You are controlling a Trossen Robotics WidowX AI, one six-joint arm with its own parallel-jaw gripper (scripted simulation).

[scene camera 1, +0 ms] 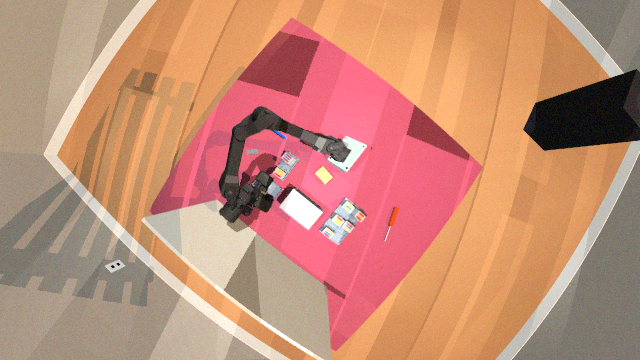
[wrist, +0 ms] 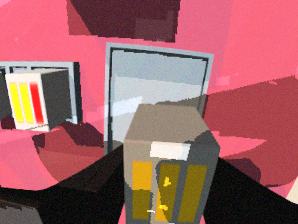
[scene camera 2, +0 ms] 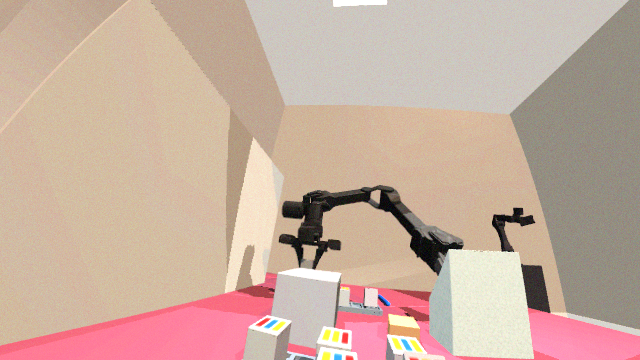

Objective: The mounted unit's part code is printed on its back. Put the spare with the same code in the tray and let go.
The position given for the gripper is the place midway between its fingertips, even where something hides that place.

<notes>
The gripper (scene camera 2: 306, 271) holds a grey spare block. Further things: a white mounted unit (scene camera 2: 309, 298).
The gripper also shows in scene camera 1 (scene camera 1: 260, 192) and in the wrist view (wrist: 164, 149). The white mounted unit also shows in scene camera 1 (scene camera 1: 297, 205).
</notes>
